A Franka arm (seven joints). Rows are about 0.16 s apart.
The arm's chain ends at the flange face. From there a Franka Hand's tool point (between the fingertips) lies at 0.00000 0.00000 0.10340 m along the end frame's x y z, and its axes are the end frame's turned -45 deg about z.
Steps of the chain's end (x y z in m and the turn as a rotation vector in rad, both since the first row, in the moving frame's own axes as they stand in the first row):
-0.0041 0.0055 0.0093 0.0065 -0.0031 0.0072
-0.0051 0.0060 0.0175 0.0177 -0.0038 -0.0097
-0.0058 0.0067 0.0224 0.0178 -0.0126 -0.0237
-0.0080 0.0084 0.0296 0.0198 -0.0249 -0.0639
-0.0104 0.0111 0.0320 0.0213 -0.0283 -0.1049
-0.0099 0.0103 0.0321 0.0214 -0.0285 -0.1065
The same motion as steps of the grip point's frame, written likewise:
-0.0065 0.0003 0.0093 0.0068 0.0024 0.0072
-0.0068 -0.0009 0.0175 0.0152 0.0098 -0.0097
-0.0085 -0.0016 0.0224 0.0215 0.0037 -0.0237
-0.0121 -0.0030 0.0295 0.0316 -0.0036 -0.0639
-0.0159 -0.0031 0.0319 0.0351 -0.0049 -0.1049
-0.0150 -0.0033 0.0320 0.0353 -0.0050 -0.1065

